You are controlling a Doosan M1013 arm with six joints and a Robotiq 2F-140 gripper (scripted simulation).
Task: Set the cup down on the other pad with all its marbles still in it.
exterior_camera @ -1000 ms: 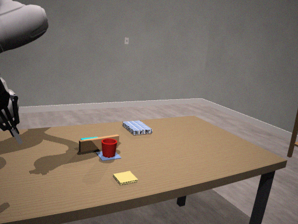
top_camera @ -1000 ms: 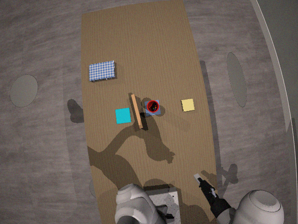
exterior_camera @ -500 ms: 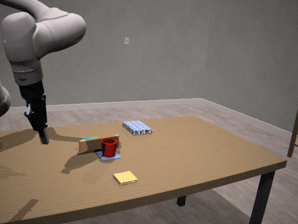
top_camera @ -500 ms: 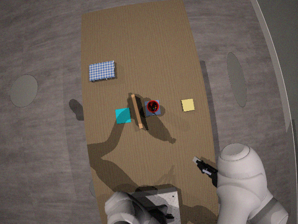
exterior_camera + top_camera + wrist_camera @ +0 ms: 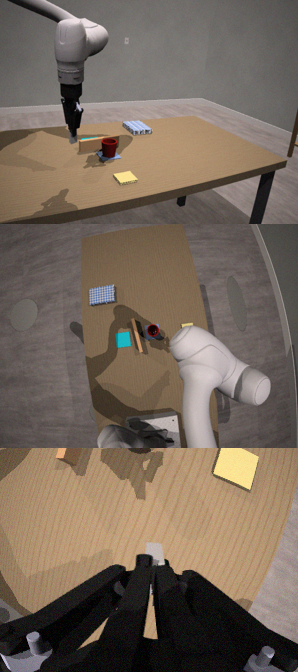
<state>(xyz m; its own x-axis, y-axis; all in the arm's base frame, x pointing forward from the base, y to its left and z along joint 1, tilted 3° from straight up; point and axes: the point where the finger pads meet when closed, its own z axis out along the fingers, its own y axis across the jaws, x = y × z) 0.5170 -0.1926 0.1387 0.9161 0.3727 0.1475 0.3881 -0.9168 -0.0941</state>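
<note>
Right now the red cup is 19 cm ahead of my hand, 18 cm to the left of it and 16 cm below it. From my hand the other things lie so: yellow flat block: 20 cm ahead, 18 cm below, 5 cm to the right; then wooden rail: 28 cm to the left, 17 cm below, 17 cm ahead; then blue pad: 19 cm below, 19 cm ahead, 18 cm to the left.
</note>
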